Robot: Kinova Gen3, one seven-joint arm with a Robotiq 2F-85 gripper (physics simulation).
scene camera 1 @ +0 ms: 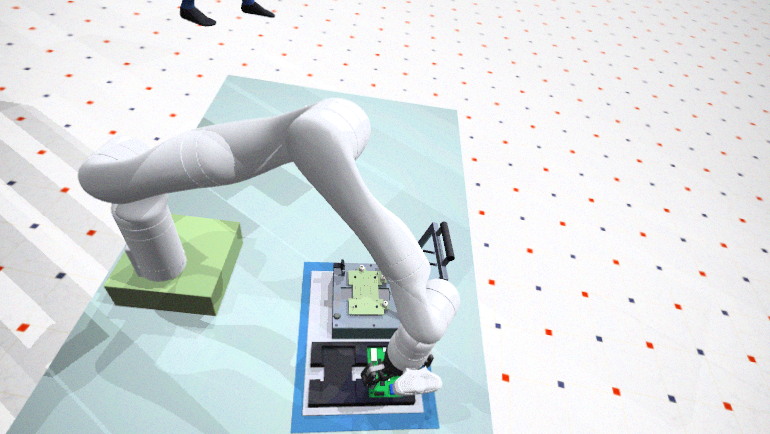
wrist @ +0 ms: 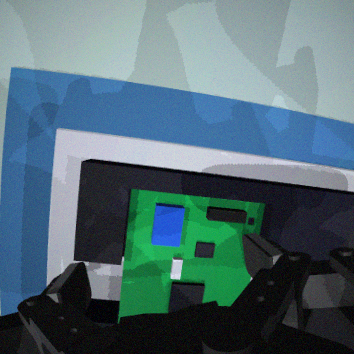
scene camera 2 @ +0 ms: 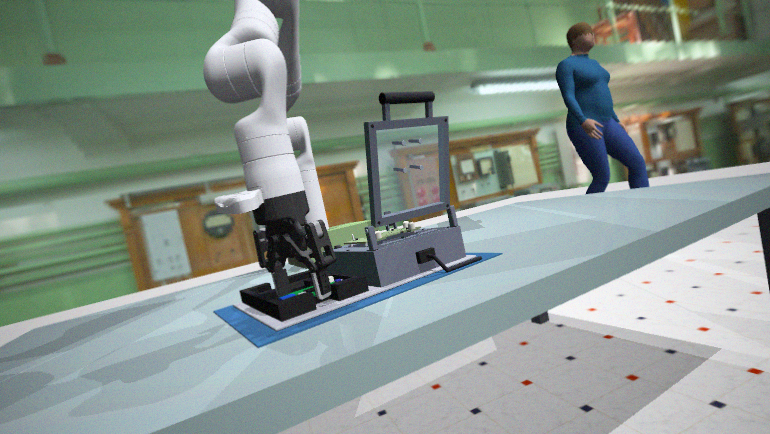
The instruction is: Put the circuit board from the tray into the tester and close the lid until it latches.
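Pixels of known places: gripper, between the fingertips: [scene camera 1: 390, 378] [wrist: 166, 265]; arm's base, origin of its link: [scene camera 1: 164, 264].
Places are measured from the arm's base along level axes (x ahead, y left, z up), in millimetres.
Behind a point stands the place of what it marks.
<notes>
The green circuit board [scene camera 1: 375, 389] @(x 450, y -298, z -61 mm) [wrist: 145, 280] @(x 497, y -269, z -61 mm) lies flat in the black tray [scene camera 1: 334, 398] @(x 363, y -311, z -53 mm) [scene camera 2: 258, 301] @(x 431, y -325, z -59 mm) [wrist: 100, 215] @(x 519, y -307, z -53 mm), in its right part in scene camera 1. My gripper [scene camera 1: 396, 376] @(x 486, y -278, z -62 mm) [scene camera 2: 301, 293] @(x 486, y -278, z -62 mm) [wrist: 166, 265] @(x 486, y -278, z -62 mm) is open and empty, pointing down, with its fingertips low at the tray on either side of the board. In the wrist view the right finger covers part of the board's right edge, and the gripper hides its near end. The grey tester [scene camera 1: 372, 332] @(x 456, y -179, z -42 mm) [scene camera 2: 393, 266] @(x 550, y -158, z -51 mm) stands beside the tray. Its lid [scene camera 2: 369, 177] @(x 560, y -174, z 84 mm) stands upright, open. The pale green board seat [scene camera 1: 365, 291] @(x 446, y -90, z -12 mm) in the tester holds no board.
A black handle [scene camera 1: 447, 241] @(x 591, y -109, z 194 mm) [scene camera 2: 407, 97] @(x 601, y -109, z 185 mm) tops the lid. Tray and tester stand on a white and blue mat [scene camera 1: 297, 398] @(x 289, y -294, z -79 mm) [scene camera 2: 237, 326] @(x 452, y -367, z -79 mm) [wrist: 150, 102] @(x 498, y -365, z -79 mm). A black cable [scene camera 2: 463, 265] @(x 595, y -58, z -77 mm) leaves the tester's side. The arm's green base block [scene camera 1: 226, 248] @(x 127, y 39, z 1 mm) stands at the left. A person [scene camera 2: 585, 91] stands beyond the table.
</notes>
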